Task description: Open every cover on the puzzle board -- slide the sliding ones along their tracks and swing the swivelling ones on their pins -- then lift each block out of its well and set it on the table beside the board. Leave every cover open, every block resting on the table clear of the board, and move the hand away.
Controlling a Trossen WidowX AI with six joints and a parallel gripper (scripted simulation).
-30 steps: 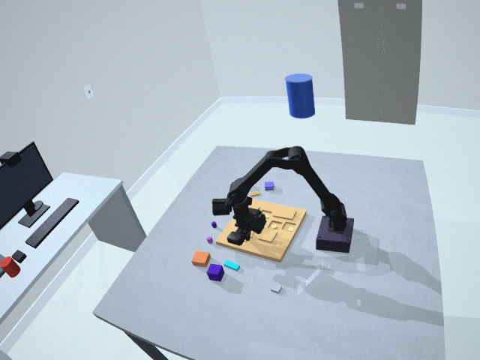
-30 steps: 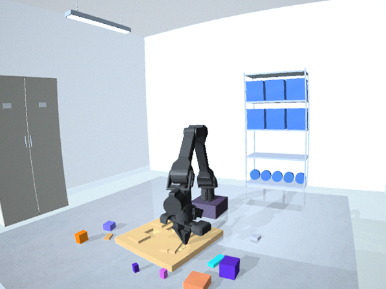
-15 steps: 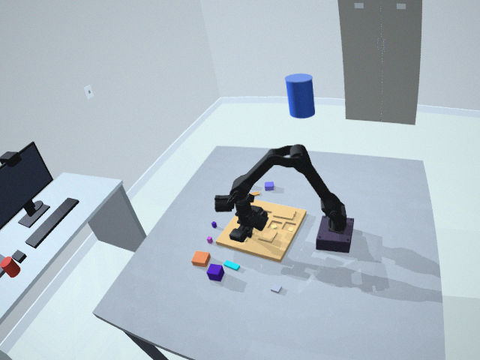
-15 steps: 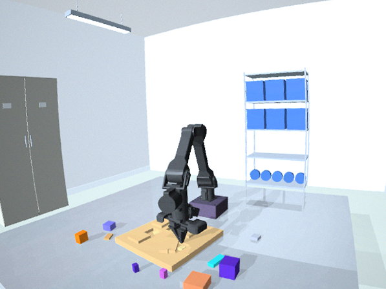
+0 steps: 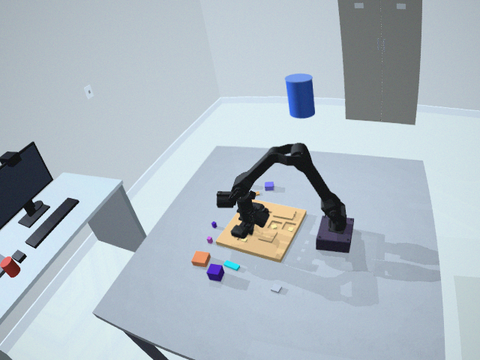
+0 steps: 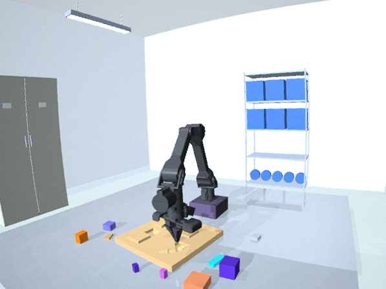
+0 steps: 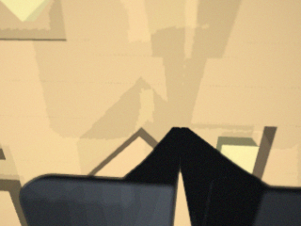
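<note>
Right now my gripper tip is 20 mm past the puzzle board and 70 mm to the left of it. Round my gripper tip: purple block 190 mm ahead, 10 mm to the left, 10 mm below; magenta block 150 mm ahead, 90 mm to the left, 10 mm below; cyan bar 10 mm behind, 170 mm to the left, 20 mm below.
</note>
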